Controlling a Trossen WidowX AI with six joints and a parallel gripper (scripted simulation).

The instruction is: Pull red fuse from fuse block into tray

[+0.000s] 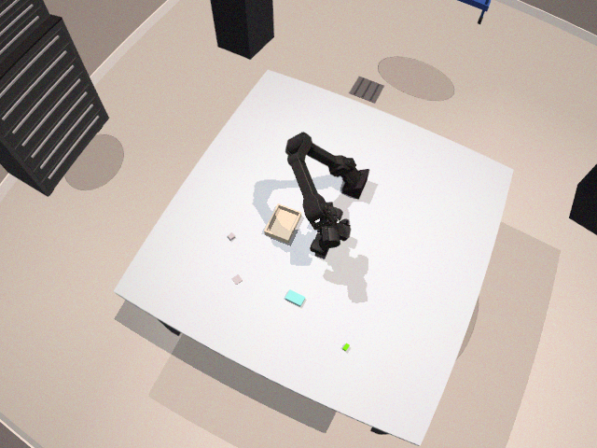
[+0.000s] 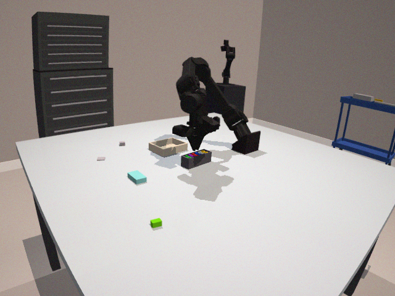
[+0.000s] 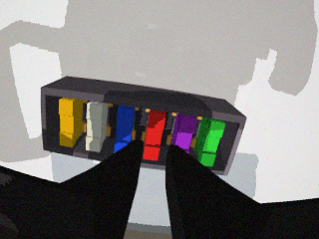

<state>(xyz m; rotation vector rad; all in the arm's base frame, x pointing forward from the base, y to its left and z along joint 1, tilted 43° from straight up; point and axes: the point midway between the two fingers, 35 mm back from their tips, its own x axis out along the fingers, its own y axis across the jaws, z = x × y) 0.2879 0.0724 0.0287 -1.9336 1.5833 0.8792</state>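
My gripper tip is now 3 cm above the red fuse. Round my gripper tip: beige tray: 18 cm to the right, 5 cm below, 1 cm ahead; cyan block: 24 cm ahead, 5 cm below, 2 cm to the left; small green block: 30 cm ahead, 27 cm to the left, 5 cm below.
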